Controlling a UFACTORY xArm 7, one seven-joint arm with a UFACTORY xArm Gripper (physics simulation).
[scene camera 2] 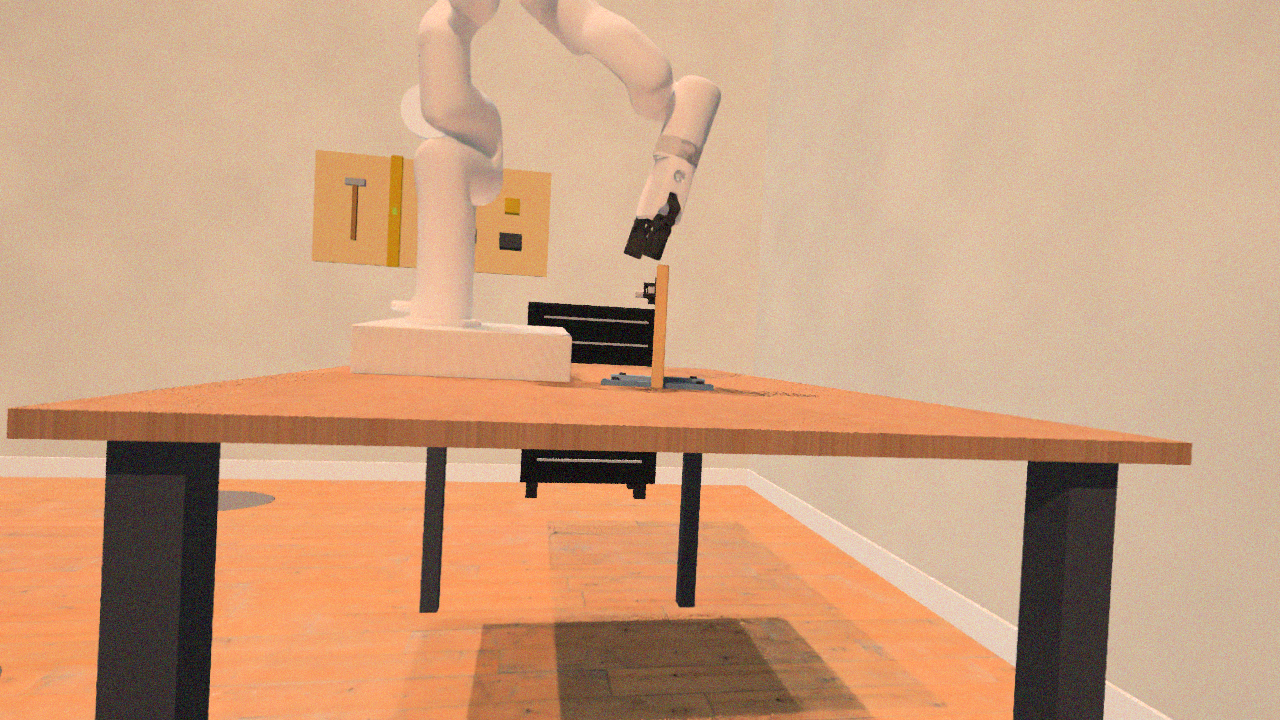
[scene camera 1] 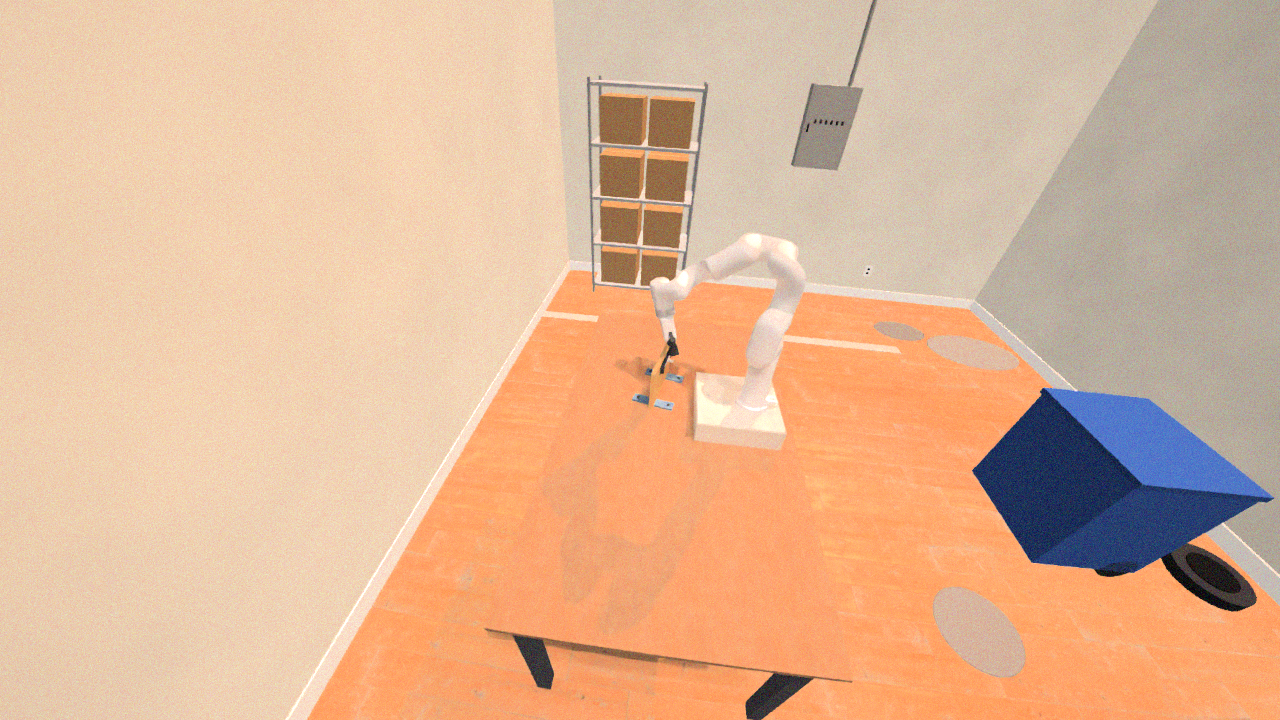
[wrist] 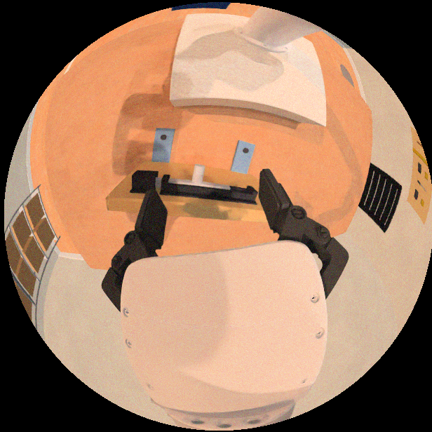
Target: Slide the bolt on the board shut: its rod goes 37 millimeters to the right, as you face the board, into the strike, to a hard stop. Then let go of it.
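Where they show: gripper, between the fingertips: (scene camera 2: pixel 640 256) (scene camera 1: pixel 673 349); arm's base, origin of its link: (scene camera 2: pixel 443 324) (scene camera 1: pixel 751 402).
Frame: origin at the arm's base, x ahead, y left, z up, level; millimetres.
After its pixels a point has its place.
The upright wooden board (scene camera 1: pixel 656 385) {z 20, x 375, y 26 mm} (scene camera 2: pixel 660 331) {z 2, x 362, y -202 mm} (wrist: pixel 118 201) carries a black bolt housing (wrist: pixel 210 192) on its robot-facing side. In the wrist view the silver rod (wrist: pixel 177 183) lies along the housing, and its pale handle (wrist: pixel 198 173) sticks out toward the robot base. The black strike (wrist: pixel 144 181) is at the left end in that view. Grey rod shows in the narrow gap beside the strike; its depth inside is hidden. My gripper (scene camera 2: pixel 644 257) {z 126, x 335, y -84 mm} (wrist: pixel 208 190) is open and empty, its fingers wide apart. In scene camera 2 it hangs above the bolt, near the board's top edge, apart from the handle.
Blue feet (wrist: pixel 163 145) (wrist: pixel 243 156) stand under the board on the wooden table (scene camera 1: pixel 680 555) {z -83, x 188, y 616 mm} (scene camera 2: pixel 501 429) {z -88, x 206, y -661 mm}. The robot's pale base block (scene camera 1: pixel 738 429) {z 3, x 48, y 161 mm} (scene camera 2: pixel 460 349) {z -40, x 65, y -160 mm} (wrist: pixel 240 95) is beside the board. A blue bin (scene camera 1: pixel 1109 483) and a shelf rack (scene camera 1: pixel 648 148) stand away from the table.
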